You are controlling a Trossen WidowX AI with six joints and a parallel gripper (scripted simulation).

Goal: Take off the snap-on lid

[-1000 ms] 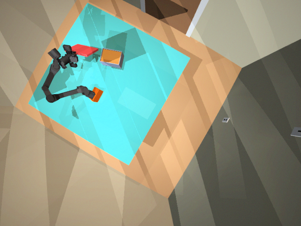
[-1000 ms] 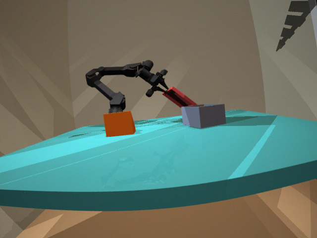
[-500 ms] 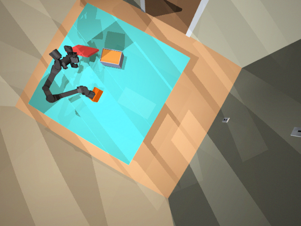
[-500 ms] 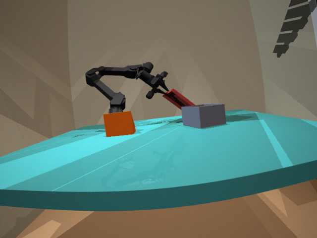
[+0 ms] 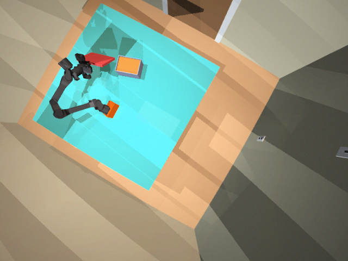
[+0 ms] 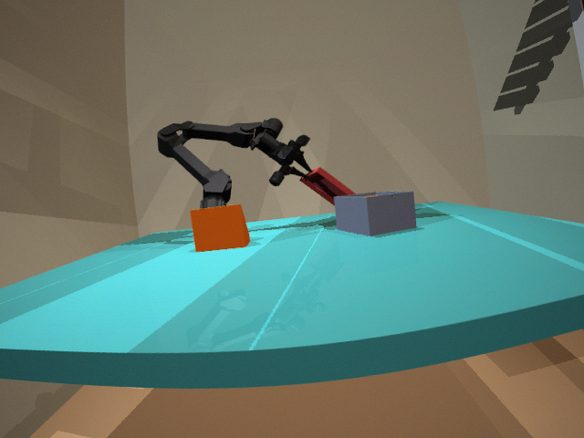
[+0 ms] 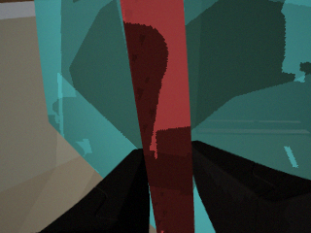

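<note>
Right now my gripper tip is 60 mm short of the lid, 10 mm to the right of it and 50 mm above it. From my gripper tip the other things lie so: grey storage box 170 mm ahead, 230 mm to the right, 120 mm below.
</note>
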